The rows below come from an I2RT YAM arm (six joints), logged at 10 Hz.
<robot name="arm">
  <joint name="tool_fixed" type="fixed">
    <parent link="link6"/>
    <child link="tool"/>
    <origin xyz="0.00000 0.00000 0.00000" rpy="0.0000 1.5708 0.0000"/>
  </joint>
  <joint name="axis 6" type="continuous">
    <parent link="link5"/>
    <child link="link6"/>
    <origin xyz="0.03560 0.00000 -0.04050"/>
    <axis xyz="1 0 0"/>
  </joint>
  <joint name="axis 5" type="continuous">
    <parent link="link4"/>
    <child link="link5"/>
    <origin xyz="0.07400 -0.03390 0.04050"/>
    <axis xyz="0 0 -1"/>
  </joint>
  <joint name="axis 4" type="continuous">
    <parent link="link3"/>
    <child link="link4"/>
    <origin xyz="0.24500 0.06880 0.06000"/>
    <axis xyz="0 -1 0"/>
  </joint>
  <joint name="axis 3" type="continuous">
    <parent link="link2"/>
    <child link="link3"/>
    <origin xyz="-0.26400 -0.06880 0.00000"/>
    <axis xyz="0 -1 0"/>
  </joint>
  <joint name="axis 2" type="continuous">
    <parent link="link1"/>
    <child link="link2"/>
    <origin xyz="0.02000 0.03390 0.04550"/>
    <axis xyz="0 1 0"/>
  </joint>
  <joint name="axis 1" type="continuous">
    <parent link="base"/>
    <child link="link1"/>
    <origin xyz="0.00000 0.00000 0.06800"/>
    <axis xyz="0 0 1"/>
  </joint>
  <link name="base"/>
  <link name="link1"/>
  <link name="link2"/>
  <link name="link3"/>
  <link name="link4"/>
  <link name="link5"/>
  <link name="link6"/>
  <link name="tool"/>
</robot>
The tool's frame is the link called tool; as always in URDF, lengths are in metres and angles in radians. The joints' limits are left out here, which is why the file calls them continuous.
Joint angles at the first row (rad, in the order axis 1, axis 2, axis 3, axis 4, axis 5, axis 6):
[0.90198, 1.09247, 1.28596, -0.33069, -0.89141, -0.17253]
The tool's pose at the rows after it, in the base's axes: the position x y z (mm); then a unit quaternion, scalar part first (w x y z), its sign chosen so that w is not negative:
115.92, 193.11, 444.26, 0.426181, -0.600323, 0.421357, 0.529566
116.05, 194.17, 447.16, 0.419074, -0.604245, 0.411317, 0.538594
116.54, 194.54, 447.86, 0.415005, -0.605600, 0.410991, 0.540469
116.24, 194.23, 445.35, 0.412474, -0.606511, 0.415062, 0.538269
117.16, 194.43, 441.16, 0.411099, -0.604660, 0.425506, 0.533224
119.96, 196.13, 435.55, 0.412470, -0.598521, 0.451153, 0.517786
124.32, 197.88, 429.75, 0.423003, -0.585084, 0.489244, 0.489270
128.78, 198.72, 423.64, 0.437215, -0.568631, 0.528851, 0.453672
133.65, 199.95, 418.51, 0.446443, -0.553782, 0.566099, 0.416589
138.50, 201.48, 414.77, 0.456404, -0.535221, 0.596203, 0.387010
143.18, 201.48, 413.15, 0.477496, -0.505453, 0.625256, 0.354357
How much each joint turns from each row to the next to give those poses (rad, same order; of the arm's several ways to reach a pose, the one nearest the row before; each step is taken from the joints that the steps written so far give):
[-0.00040, 0.01115, 0.01710, 0.00113, -0.05494, 0.00111]
[-0.00039, 0.00938, 0.01385, 0.00258, -0.03164, 0.00562]
[-0.00147, 0.00515, 0.00818, -0.00971, -0.00892, -0.00122]
[0.00058, -0.00292, -0.00611, -0.01219, 0.00448, -0.00767]
[-0.00120, -0.00194, -0.01092, -0.01081, 0.01631, -0.00496]
[-0.00017, 0.00512, -0.00494, -0.02874, 0.05211, -0.00927]
[-0.00061, 0.00567, -0.00431, -0.02792, 0.09474, -0.00569]
[-0.00054, 0.00236, -0.00836, -0.02252, 0.11051, -0.00468]
[-0.00038, 0.00947, 0.00216, -0.03195, 0.10459, -0.00679]
[-0.00042, 0.00906, -0.00138, -0.00736, 0.09065, 0.01010]
[-0.00041, 0.00082, -0.00753, 0.01640, 0.11140, 0.02394]

